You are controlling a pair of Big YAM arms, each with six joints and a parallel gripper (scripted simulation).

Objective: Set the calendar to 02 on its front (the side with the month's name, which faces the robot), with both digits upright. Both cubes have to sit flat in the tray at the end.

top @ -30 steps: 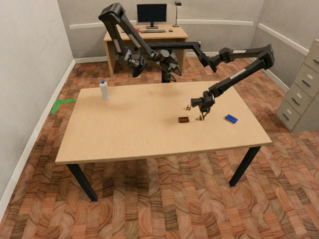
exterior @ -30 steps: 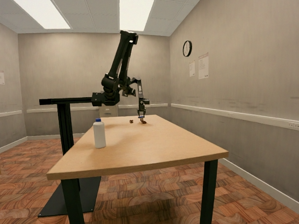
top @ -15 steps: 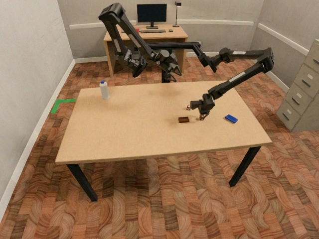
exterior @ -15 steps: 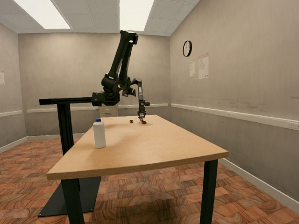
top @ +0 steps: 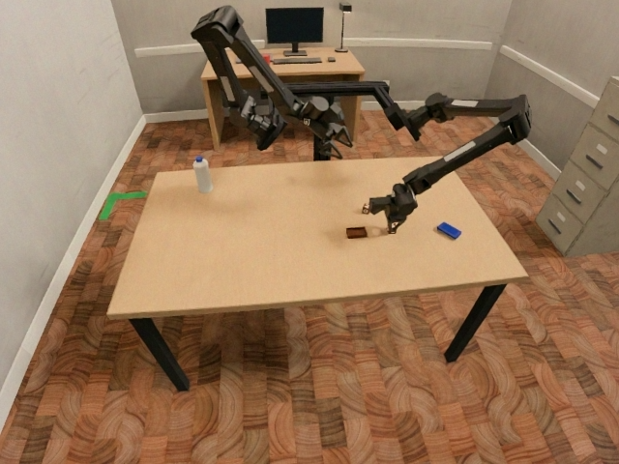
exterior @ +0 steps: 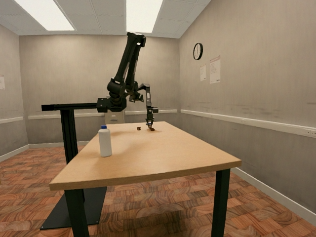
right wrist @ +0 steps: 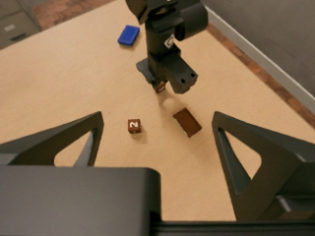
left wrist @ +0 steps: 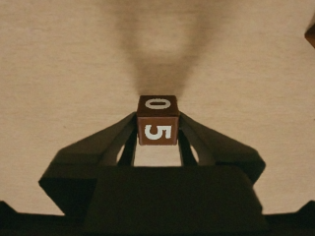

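The brown calendar tray lies 1 cm behind my left hand, 14 cm to the right of it and 1 cm below it. The rest, counted from my left hand: flat blue block: 4 cm ahead, 24 cm to the left, 1 cm below.
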